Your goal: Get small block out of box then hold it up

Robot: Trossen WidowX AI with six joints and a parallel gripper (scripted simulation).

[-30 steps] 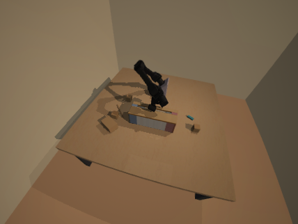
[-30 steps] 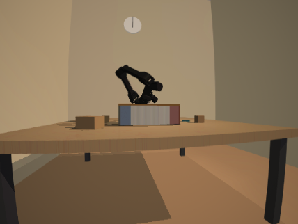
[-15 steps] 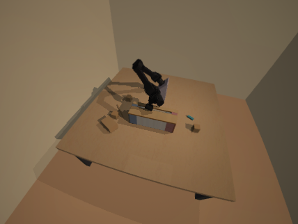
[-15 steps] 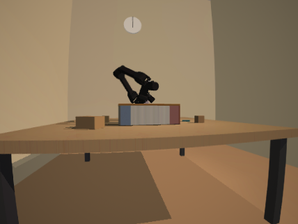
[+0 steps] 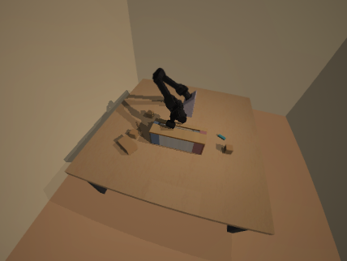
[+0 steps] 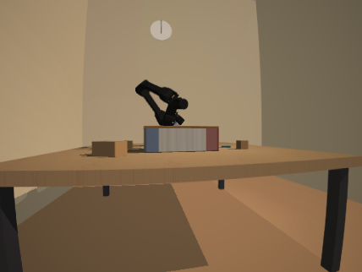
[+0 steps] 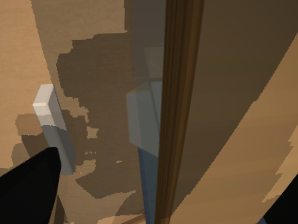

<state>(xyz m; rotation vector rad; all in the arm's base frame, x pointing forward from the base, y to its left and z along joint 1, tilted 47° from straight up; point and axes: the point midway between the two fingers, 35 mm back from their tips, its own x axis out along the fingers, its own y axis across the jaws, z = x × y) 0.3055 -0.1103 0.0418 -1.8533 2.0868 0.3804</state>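
My gripper tip is 4 cm short of the brown block and 3 cm to the left of it. From my gripper tip the other things lie so: clear-fronted box (4 cm ahead, 8 cm to the left, 3 cm below); teal piece (2 cm behind, 42 cm to the left, 8 cm below).
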